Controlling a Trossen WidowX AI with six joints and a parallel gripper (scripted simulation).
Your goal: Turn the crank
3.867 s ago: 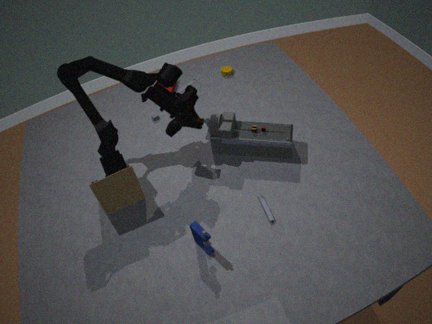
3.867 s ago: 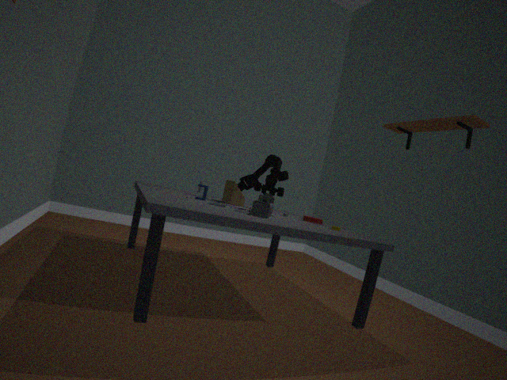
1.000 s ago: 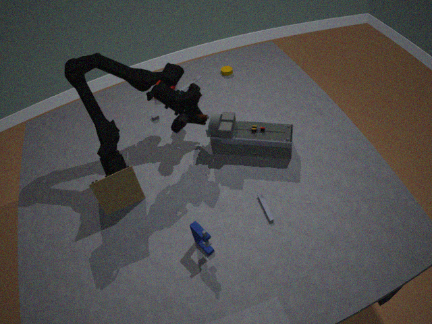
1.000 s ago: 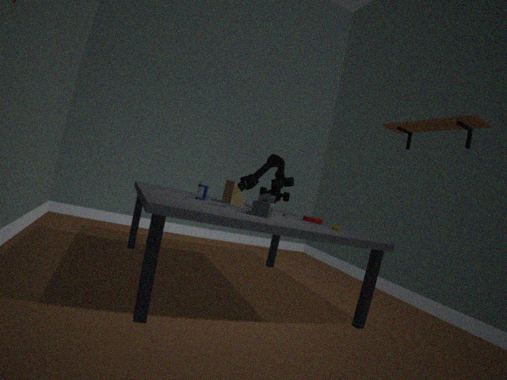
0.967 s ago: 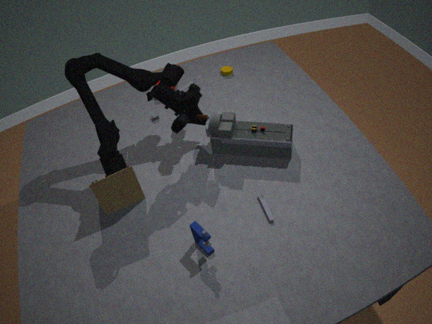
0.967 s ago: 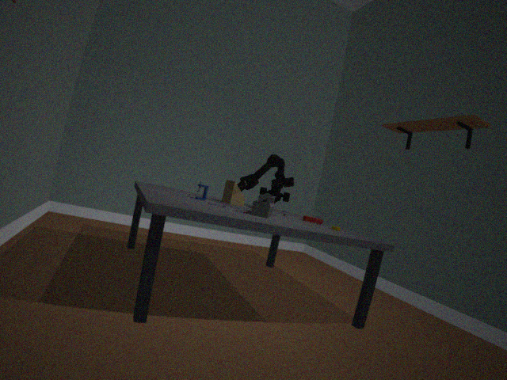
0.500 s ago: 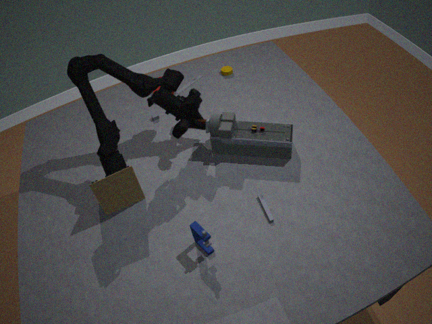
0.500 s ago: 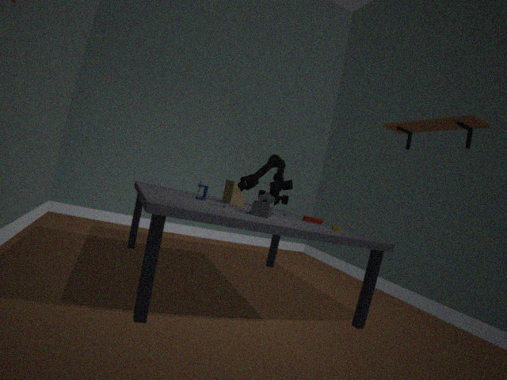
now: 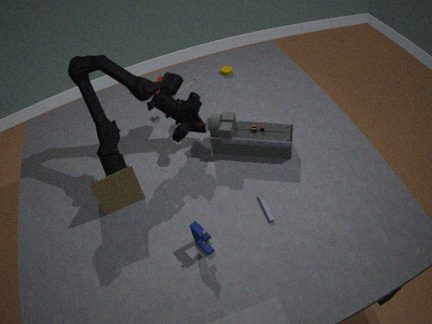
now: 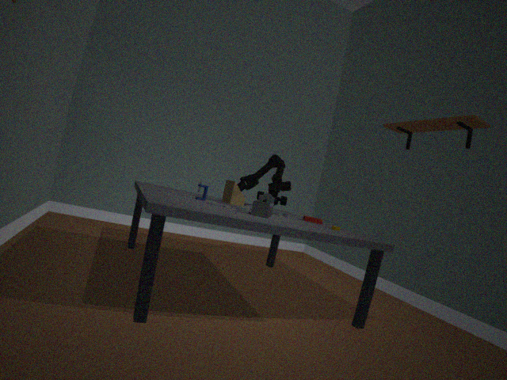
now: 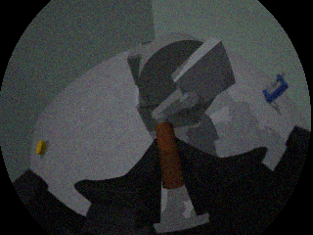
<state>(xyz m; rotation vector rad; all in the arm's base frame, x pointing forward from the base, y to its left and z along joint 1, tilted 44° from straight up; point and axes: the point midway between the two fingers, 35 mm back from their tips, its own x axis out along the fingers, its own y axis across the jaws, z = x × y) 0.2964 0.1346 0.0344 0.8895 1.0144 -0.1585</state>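
Now: gripper tip 1 cm past the brown crank handle, 1 cm to the right of it and 3 cm below it. From my gripper tip the other things lie so: grey bar (6 cm ahead, 34 cm to the right, 4 cm below); red pointer (15 cm ahead, 12 cm to the right, 4 cm above); small grey block (14 cm behind, 20 cm to the left, 4 cm below).
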